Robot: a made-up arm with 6 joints. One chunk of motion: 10 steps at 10 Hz.
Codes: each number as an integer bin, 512 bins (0 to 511) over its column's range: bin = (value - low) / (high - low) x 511, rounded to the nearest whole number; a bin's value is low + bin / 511 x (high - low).
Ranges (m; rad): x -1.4..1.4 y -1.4..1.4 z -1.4..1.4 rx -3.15..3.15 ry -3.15..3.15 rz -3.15..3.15
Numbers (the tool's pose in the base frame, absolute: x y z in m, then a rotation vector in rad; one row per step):
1: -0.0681 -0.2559 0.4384 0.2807 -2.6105 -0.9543
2: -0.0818 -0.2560 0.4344 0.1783 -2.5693 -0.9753
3: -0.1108 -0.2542 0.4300 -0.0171 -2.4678 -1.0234
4: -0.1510 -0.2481 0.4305 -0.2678 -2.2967 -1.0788
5: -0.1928 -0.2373 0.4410 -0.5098 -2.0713 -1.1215
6: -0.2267 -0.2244 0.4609 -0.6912 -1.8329 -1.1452
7: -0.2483 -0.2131 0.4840 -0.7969 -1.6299 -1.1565
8: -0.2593 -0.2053 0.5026 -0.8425 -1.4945 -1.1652
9: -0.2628 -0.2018 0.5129 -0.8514 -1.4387 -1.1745
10: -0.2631 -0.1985 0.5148 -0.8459 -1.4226 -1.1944
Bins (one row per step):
1: 243 209 336 278 44 178
2: 241 209 335 270 47 176
3: 235 209 334 254 55 172
4: 228 210 334 234 69 168
5: 220 212 336 214 87 165
6: 214 215 340 199 107 163
7: 210 217 344 191 123 162
8: 208 218 347 187 134 161
9: 208 219 349 186 139 160
10: 207 219 349 187 140 159

